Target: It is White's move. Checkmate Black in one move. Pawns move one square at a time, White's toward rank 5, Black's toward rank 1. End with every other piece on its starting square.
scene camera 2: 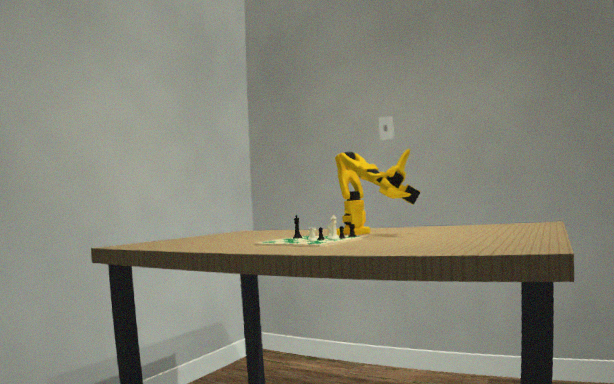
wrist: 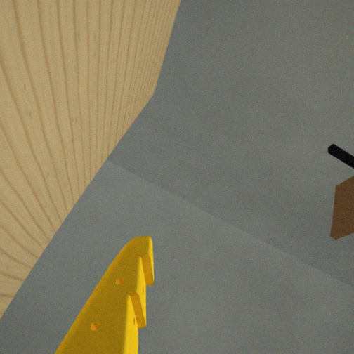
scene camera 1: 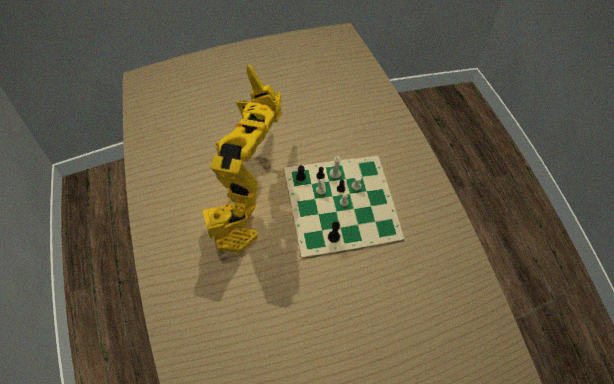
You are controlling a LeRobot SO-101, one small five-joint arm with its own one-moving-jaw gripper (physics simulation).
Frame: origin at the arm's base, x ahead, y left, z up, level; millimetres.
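Seen in the pictures: hand, tool point: [scene camera 2: 409, 193] [scene camera 1: 278, 93]; arm's base, link origin: [scene camera 2: 349, 234] [scene camera 1: 242, 227].
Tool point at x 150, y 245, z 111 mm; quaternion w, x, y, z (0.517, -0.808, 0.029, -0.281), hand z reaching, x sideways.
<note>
Offsets run from my tool point to a thing's middle. "spot": to the spot under its first point. Level surfaces: height alone.
My gripper [scene camera 1: 265, 93] [scene camera 2: 413, 173] is open and empty, raised above the table away from the board. In the wrist view, one notched yellow jaw [wrist: 122, 300] shows. The green and white board @(spot: 151 mm ahead, 367 mm right, 105 mm down) [scene camera 1: 397, 237] lies right of the arm's base. In scene camera 1, its top row holds a black piece @(4 mm ahead, 164 mm right, 89 mm down) [scene camera 1: 300, 174] at the left corner, a black pawn @(45 mm ahead, 175 mm right, 90 mm down) [scene camera 1: 320, 173] and a tall white piece @(79 mm ahead, 179 mm right, 74 mm down) [scene camera 1: 336, 170]. Below stand a white piece @(34 mm ahead, 212 mm right, 85 mm down) [scene camera 1: 321, 188], a black pawn @(77 mm ahead, 219 mm right, 90 mm down) [scene camera 1: 341, 186] and a white pawn @(111 mm ahead, 223 mm right, 89 mm down) [scene camera 1: 356, 185]. A white pawn @(71 mm ahead, 253 mm right, 90 mm down) [scene camera 1: 344, 201] stands mid-board. A tall black piece @(24 mm ahead, 324 mm right, 74 mm down) [scene camera 1: 334, 234] [scene camera 2: 297, 228] stands in the bottom row.
The wooden table @(111 mm down) [scene camera 1: 400, 310] [scene camera 2: 475, 245] carries the arm and board. The arm's yellow base [scene camera 1: 236, 240] [scene camera 2: 356, 217] stands beside the board. Table edge, grey wall and part of a brown object [wrist: 344, 210] show in the wrist view.
</note>
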